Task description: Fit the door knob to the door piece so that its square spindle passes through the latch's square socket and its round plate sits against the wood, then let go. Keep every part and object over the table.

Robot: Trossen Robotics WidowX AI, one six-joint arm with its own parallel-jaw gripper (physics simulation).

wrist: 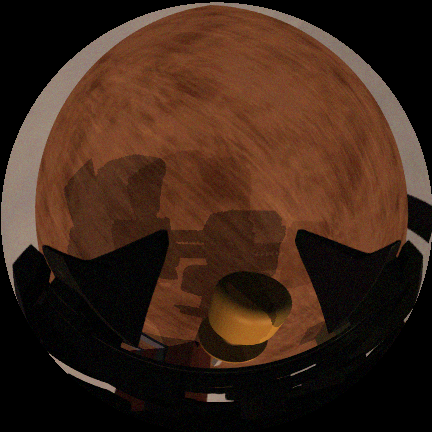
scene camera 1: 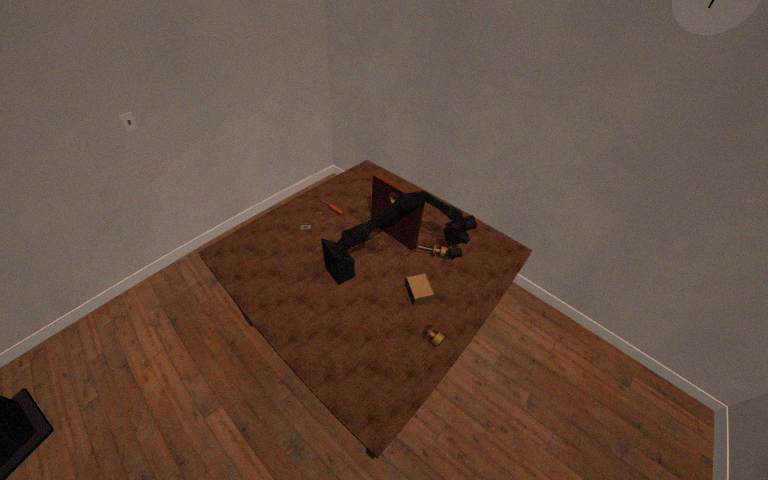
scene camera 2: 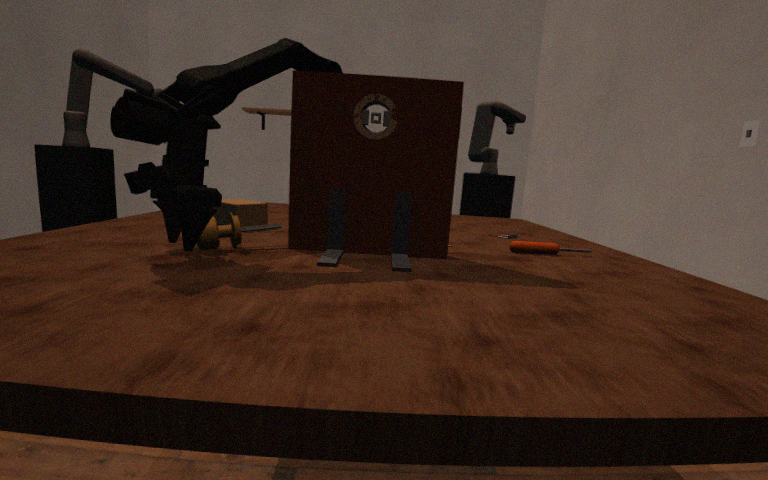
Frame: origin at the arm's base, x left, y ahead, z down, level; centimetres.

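Where they show: gripper, fingertip midpoint: [wrist: 235, 236] [scene camera 2: 179, 246]; arm's base, link origin: [scene camera 1: 338, 251].
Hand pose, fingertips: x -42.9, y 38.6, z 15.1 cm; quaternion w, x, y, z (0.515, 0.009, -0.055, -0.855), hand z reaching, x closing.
Things, the pixels of their centre, and the offset from my fingertips. "*": a spot on its surface instead. Level surfaces: height alone.
- brass door knob, body centre: [wrist: 229, 341] [scene camera 2: 241, 229] [scene camera 1: 431, 249] dx +9.2, dy -5.1, dz -2.1 cm
- latch's square socket, surface spot: [scene camera 2: 373, 118] * dx +32.0, dy -1.5, dz -23.6 cm
- tan block, body centre: [scene camera 2: 237, 213] [scene camera 1: 419, 289] dx +6.0, dy -31.0, dz -1.8 cm
- second brass knob, body centre: [scene camera 1: 434, 336] dx -8.5, dy -50.1, dz -1.8 cm
- table, surface height: dz +1.2 cm
- orange screwdriver, body centre: [scene camera 2: 551, 248] [scene camera 1: 331, 206] dx +74.2, dy +0.8, dz -0.1 cm
- small metal plate, body centre: [scene camera 1: 305, 226] dx +77.6, dy -20.0, dz +0.7 cm
The brass door knob [scene camera 1: 439, 250] [scene camera 2: 209, 233] [wrist: 247, 325] lies on its side on the table, its square spindle [scene camera 1: 424, 247] [scene camera 2: 262, 228] pointing toward the door's lower edge. The dark red door piece [scene camera 1: 405, 233] [scene camera 2: 317, 152] [wrist: 187, 354] stands upright on two brackets. The latch's square socket [scene camera 2: 375, 118] shows in its round hole, with no spindle in it. My gripper [scene camera 2: 181, 243] [wrist: 235, 236] is open and empty, pointing down, with its fingertips low beside the knob's round head. In the wrist view the head shows between the spread fingers, nearer the palm side.
A tan block [scene camera 1: 419, 287] [scene camera 2: 249, 213] and a second brass knob [scene camera 1: 435, 337] are on the table [scene camera 1: 317, 316]. An orange screwdriver [scene camera 1: 334, 208] [scene camera 2: 534, 247] and a small metal plate [scene camera 1: 305, 226] lie beyond the door. My arm reaches over the door's top edge.
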